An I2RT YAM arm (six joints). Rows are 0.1 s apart.
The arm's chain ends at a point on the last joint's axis. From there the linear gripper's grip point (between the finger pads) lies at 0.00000 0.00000 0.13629 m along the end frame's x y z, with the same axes.
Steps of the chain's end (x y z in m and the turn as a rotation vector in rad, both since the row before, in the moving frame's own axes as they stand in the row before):
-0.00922, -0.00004, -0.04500, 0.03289, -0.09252, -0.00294
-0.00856, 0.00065, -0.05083, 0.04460, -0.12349, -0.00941
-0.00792, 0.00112, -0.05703, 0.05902, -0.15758, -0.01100
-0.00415, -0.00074, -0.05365, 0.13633, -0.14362, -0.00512
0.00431, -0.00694, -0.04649, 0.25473, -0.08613, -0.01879
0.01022, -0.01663, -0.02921, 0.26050, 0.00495, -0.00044
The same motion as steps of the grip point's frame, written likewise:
-0.02182, -0.00450, -0.04566, 0.03289, -0.09252, -0.00294
-0.02537, -0.00533, -0.05200, 0.04460, -0.12349, -0.00941
-0.02934, -0.00677, -0.05895, 0.05902, -0.15758, -0.01100
-0.02364, -0.01915, -0.05631, 0.13633, -0.14362, -0.00512
-0.00761, -0.04113, -0.05139, 0.25473, -0.08613, -0.01879
0.01088, -0.05173, -0.03381, 0.26050, 0.00495, -0.00044

